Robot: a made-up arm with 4 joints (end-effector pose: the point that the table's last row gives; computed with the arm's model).
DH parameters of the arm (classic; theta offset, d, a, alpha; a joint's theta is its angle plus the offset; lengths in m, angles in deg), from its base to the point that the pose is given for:
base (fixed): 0 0 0 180
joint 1: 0 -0.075 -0.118 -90
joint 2: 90 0.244 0.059 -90
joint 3: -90 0.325 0.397 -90
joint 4: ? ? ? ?
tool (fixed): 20.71 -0.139 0 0
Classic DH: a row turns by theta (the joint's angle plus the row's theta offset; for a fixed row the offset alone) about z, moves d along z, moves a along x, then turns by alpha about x.
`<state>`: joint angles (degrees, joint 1 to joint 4).
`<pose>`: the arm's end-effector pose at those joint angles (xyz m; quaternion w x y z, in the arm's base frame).
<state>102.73 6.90 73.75 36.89</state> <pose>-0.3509 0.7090 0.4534 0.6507 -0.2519 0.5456 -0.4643</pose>
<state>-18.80 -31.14 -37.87 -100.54</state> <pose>-0.3086 -0.5130 0.0141 0.6320 -0.0613 0.3980 -0.6621</pose>
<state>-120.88 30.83 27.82 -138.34</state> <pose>0.7097 0.0208 0.0553 0.9152 0.3465 -0.0140 -0.2052</pose>
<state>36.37 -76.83 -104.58 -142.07</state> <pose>-0.3426 0.2287 0.2153 0.4850 -0.0714 -0.7236 0.4859</pose>
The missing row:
joint 4: 69.29 0 -0.1272 0
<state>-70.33 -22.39 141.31 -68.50</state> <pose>0.0150 -0.3155 0.5103 0.3220 -0.3856 -0.8439 0.1884</pose>
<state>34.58 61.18 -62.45 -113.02</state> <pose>-0.1409 -0.2209 -0.2657 0.4587 0.6209 -0.0550 -0.6333</pose>
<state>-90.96 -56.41 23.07 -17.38</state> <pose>0.5966 -0.2966 0.4601 0.6349 -0.4786 0.1282 0.5928</pose>
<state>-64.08 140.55 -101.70 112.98</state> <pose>0.1762 0.3588 0.2007 0.7243 0.0077 0.6493 -0.2317</pose>
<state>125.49 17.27 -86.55 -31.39</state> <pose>0.1495 0.4217 -0.2791 0.2451 0.3818 -0.5705 -0.6846</pose>
